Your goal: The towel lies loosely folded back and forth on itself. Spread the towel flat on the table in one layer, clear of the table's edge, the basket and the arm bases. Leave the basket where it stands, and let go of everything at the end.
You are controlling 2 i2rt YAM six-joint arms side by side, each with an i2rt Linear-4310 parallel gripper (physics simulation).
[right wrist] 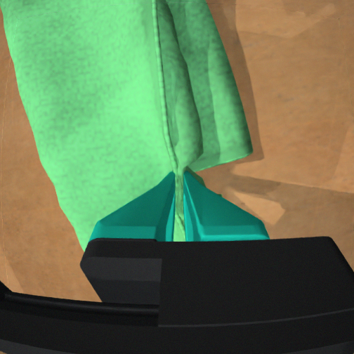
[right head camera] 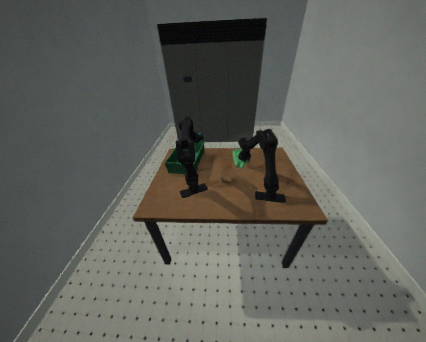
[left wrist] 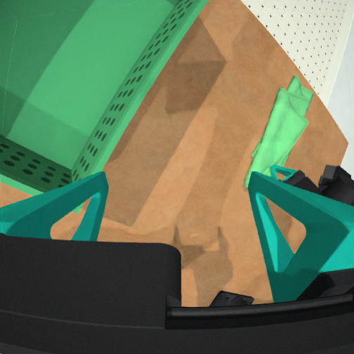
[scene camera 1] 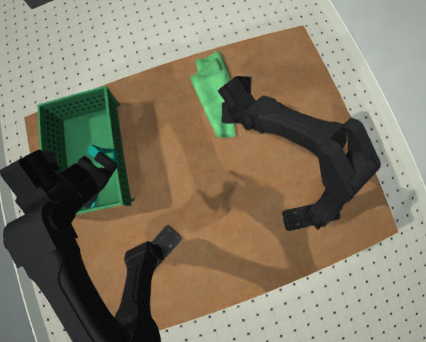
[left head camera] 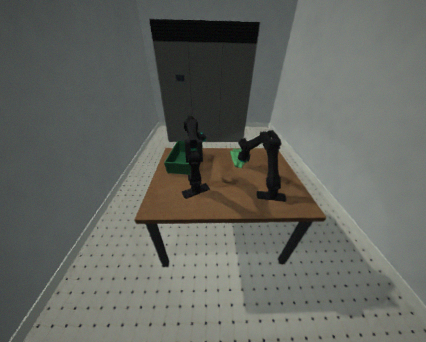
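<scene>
The light green towel (left head camera: 237, 158) (right head camera: 239, 159) (scene camera 1: 212, 90) (left wrist: 280, 130) (right wrist: 90, 100) lies as a long, narrow folded strip near the table's far edge, with layers stacked along one side. My right gripper (right wrist: 178, 179) is shut on the towel; a thin fold is pinched between its fingertips near one end of the strip, low over the table. The arm hides part of the towel in scene camera 1. My left gripper (left wrist: 177, 179) (scene camera 1: 98, 177) is open with nothing between its fingers. It hangs above the basket's right side, well away from the towel.
The green basket (left head camera: 177, 166) (right head camera: 176, 166) (scene camera 1: 118, 142) (left wrist: 125, 95) stands at the left of the brown table (left head camera: 225, 210) (scene camera 1: 270, 165). The left arm base (scene camera 1: 169, 239) and right arm base (scene camera 1: 296, 219) sit on the near part of the table.
</scene>
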